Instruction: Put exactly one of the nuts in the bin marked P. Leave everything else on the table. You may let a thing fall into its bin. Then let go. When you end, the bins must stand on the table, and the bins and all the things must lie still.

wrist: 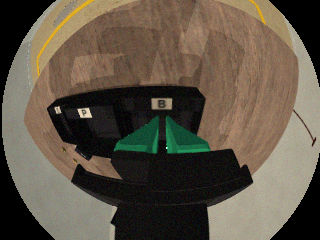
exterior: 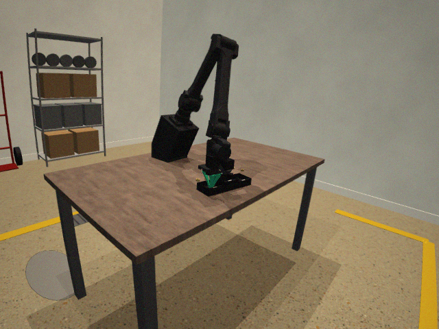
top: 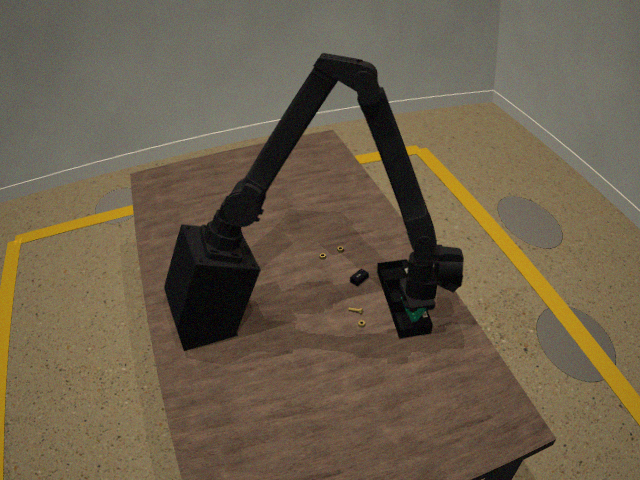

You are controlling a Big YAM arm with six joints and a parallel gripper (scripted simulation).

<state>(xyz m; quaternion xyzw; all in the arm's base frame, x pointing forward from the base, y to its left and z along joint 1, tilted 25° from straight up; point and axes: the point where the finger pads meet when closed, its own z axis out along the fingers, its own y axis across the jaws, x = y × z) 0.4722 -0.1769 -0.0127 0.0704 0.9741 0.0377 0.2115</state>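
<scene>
Right now my hand is 1 cm short of the bin and 8 cm to the right of it. From my hand the other things lie so: brass bolt: 12 cm behind, 9 cm to the left, 2 cm below; then small black block: 7 cm behind, 21 cm to the left, 2 cm below.
</scene>
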